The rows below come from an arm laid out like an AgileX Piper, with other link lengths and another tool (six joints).
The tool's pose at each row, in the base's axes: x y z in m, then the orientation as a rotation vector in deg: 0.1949, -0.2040, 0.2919, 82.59, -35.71, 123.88; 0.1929, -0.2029, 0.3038, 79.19, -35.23, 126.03; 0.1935, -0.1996, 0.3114, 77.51, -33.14, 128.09; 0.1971, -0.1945, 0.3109, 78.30, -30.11, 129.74; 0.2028, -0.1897, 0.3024, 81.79, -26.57, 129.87; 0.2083, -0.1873, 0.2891, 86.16, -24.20, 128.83; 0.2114, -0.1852, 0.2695, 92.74, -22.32, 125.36; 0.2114, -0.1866, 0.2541, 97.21, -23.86, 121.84; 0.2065, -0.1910, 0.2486, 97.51, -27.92, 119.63; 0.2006, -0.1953, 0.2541, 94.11, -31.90, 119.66; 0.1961, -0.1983, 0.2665, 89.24, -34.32, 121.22
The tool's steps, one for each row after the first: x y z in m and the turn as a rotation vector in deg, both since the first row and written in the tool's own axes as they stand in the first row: 0.0119, -0.0010, 0.0020, -0.01, 2.88, 0.64; 0.0192, -0.0048, 0.0031, 1.41, 4.90, 0.72; 0.0182, -0.0110, 0.0025, 4.05, 5.34, 0.50; 0.0089, -0.0172, 0.0007, 7.21, 3.73, -0.53; -0.0050, -0.0210, -0.0014, 9.58, 1.03, -1.55; -0.0241, -0.0223, -0.0072, 11.45, -3.79, -3.44; -0.0386, -0.0194, -0.0117, 10.83, -7.91, -4.06; -0.0426, -0.0124, -0.0145, 7.87, -9.45, -3.55; -0.0360, -0.0060, -0.0142, 4.49, -7.96, -2.39; -0.0233, -0.0024, -0.0114, 2.05, -4.81, -1.21
